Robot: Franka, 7 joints.
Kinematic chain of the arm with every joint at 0, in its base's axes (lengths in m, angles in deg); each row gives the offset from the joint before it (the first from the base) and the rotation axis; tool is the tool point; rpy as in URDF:
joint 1: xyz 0 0 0.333 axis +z
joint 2: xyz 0 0 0 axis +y
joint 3: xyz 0 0 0.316 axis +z
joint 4: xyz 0.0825 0 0 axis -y
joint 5: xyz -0.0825 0 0.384 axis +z
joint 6: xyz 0 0 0 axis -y
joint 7: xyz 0.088 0 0 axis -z
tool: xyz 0 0 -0.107 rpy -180 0 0
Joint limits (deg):
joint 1: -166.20..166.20
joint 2: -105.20..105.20
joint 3: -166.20..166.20
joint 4: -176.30..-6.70
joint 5: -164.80..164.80
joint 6: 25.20..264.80
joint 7: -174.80..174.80
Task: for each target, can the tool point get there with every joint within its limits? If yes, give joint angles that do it. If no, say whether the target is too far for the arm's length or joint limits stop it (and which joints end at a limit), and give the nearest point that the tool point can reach.
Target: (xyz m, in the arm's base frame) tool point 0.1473 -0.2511 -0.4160
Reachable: no: joint limits stop it (at a limit: joint 2) | nearest point 0.1469 -0.2505 -0.3607 | short by 0.055 m
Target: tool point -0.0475 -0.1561 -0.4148
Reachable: no: joint limits stop it (at a limit: joint 2) | nearest point -0.0514 -0.1688 -0.3499 | short by 0.066 m
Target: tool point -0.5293 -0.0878 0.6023
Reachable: yes | joints -94.25 49.55 -117.05 -104.54 -97.16 209.02 21.54
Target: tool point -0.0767 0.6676 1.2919
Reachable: no: too far | nearest point -0.0562 0.4891 1.0356 | short by 0.313 m
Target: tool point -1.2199 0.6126 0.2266
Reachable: no: too far | nearest point -0.7643 0.3838 0.2663 | short by 0.511 m
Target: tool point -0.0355 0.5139 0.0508
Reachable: yes | joints 120.09 48.64 -16.61 -126.25 42.89 188.14 -128.80
